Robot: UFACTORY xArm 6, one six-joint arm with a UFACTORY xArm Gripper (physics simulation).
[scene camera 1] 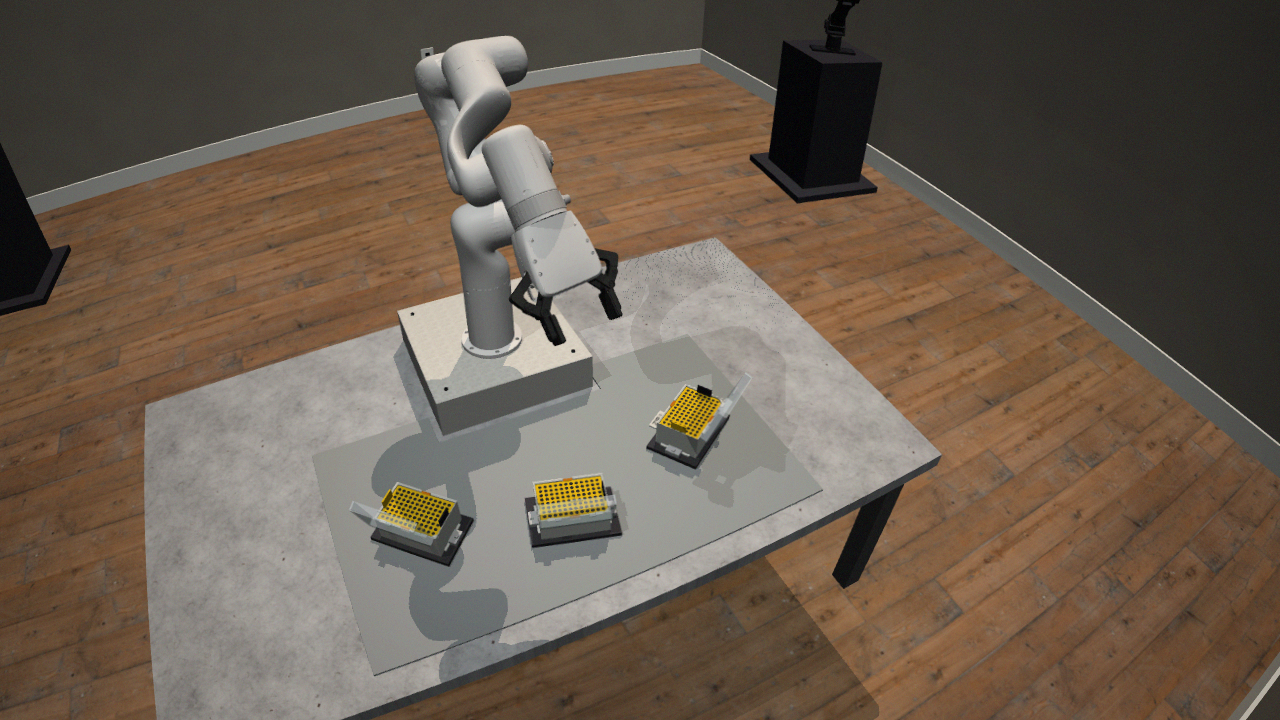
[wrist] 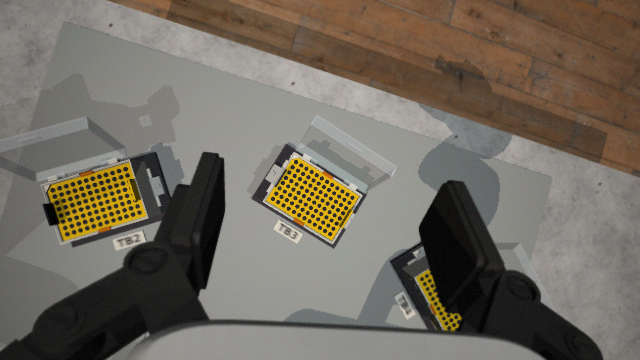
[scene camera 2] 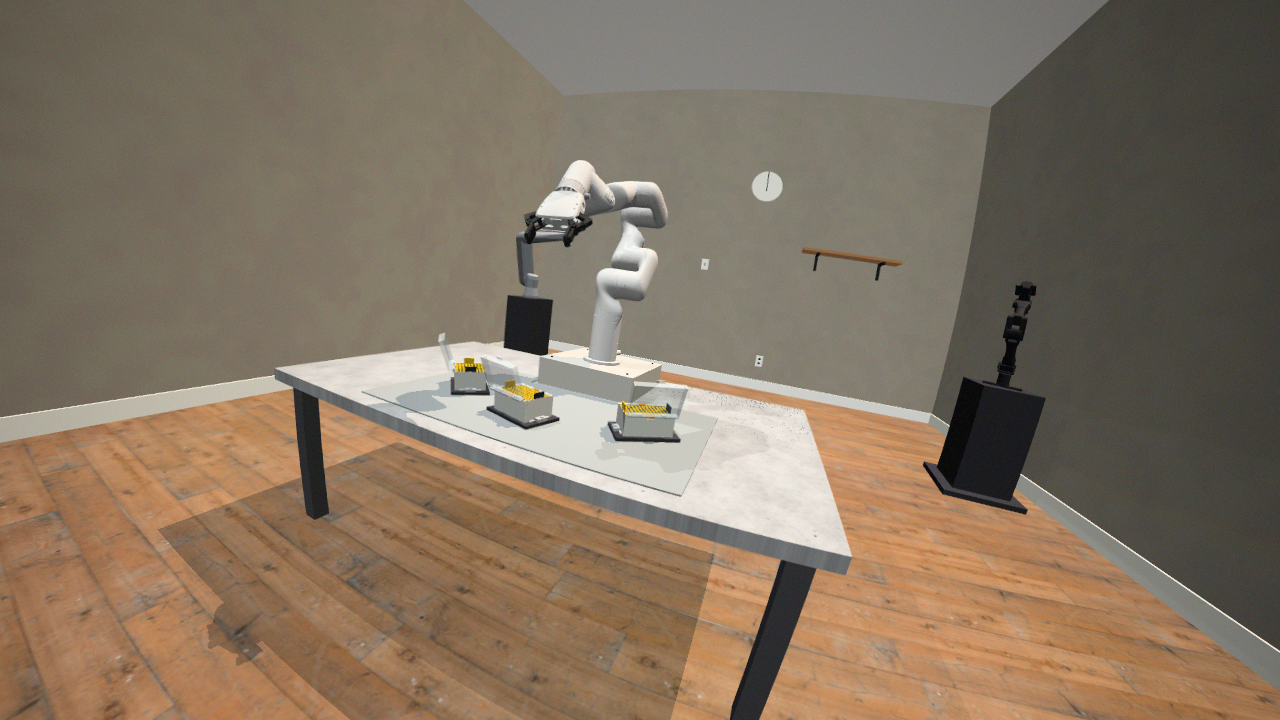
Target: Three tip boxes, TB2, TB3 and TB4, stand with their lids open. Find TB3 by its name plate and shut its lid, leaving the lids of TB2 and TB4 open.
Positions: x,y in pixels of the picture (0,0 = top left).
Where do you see a grey mat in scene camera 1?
At 407,608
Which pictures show my gripper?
Scene camera 1, the wrist view and scene camera 2: all of them.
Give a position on a grey mat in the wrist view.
150,101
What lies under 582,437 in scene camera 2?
A grey mat.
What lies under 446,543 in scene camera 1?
A tip box base.
